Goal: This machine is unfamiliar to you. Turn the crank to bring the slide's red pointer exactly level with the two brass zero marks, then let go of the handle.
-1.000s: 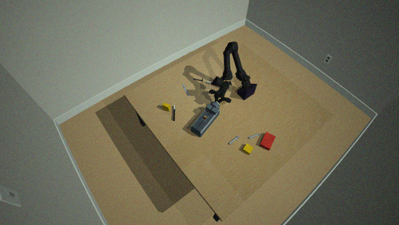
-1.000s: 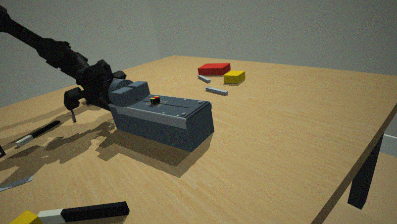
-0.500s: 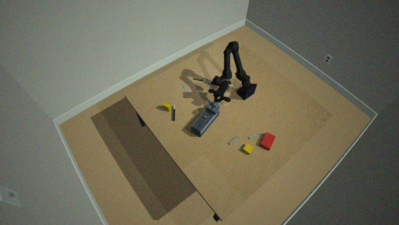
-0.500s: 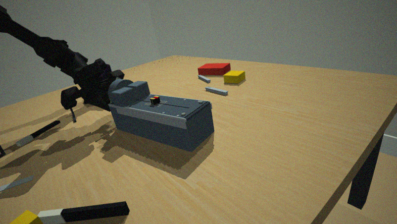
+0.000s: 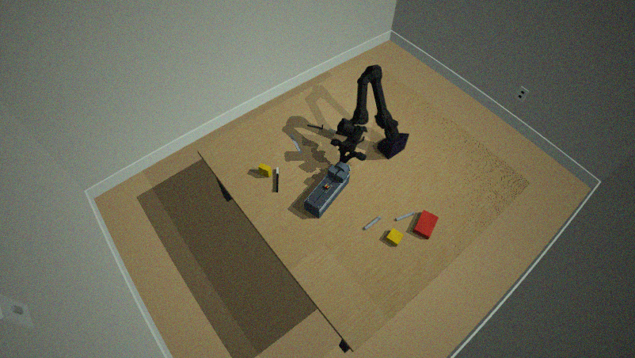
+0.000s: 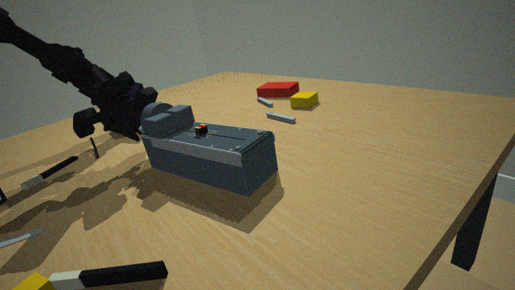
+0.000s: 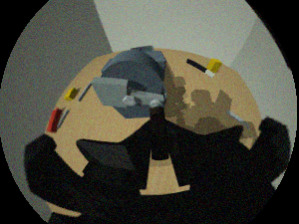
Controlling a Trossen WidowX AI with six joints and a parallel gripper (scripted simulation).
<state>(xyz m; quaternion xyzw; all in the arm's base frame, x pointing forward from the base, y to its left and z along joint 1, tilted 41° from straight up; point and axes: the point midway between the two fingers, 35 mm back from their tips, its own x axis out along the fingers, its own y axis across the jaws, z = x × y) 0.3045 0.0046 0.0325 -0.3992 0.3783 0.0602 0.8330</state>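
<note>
My gripper tip is 15 cm short of the red pointer, 9 cm to the right of it and 3 cm below it. From my gripper tip the other things lie so: red block: 18 cm behind, 48 cm to the left, 4 cm below; then dark crank handle: 2 cm behind, 1 cm to the right, 2 cm above; then grey bar: 11 cm ahead, 28 cm to the right, 6 cm below.
</note>
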